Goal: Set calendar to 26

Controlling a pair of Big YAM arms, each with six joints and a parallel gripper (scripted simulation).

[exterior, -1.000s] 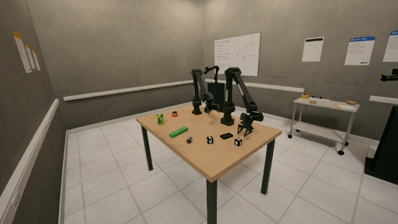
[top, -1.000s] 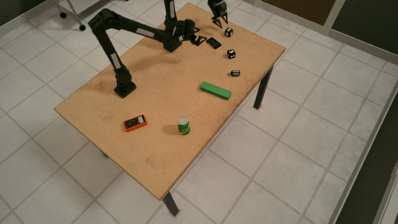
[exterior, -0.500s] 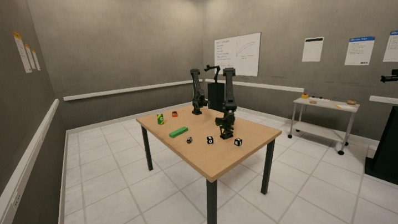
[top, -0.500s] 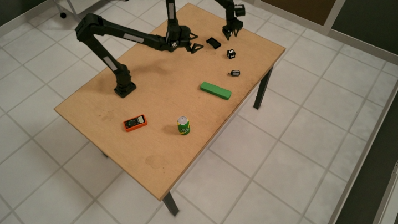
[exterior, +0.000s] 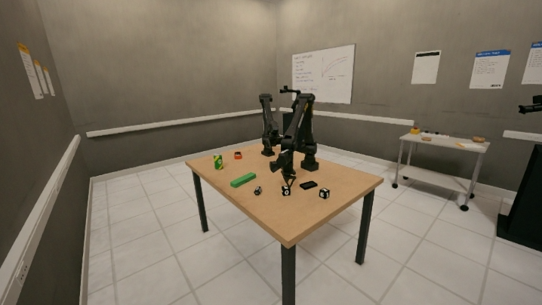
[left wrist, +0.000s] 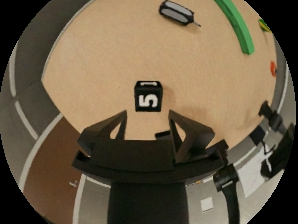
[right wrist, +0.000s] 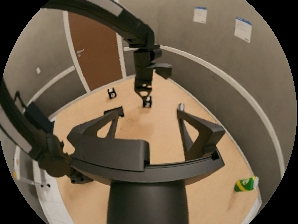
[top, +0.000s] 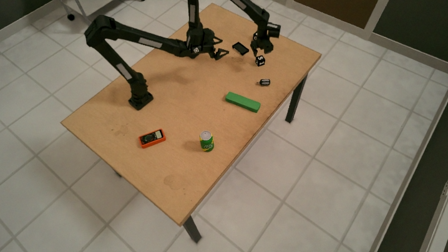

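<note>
My left gripper is now 1 cm short of the black calendar cube, 1 cm to the left of it and 4 cm above it.
</note>
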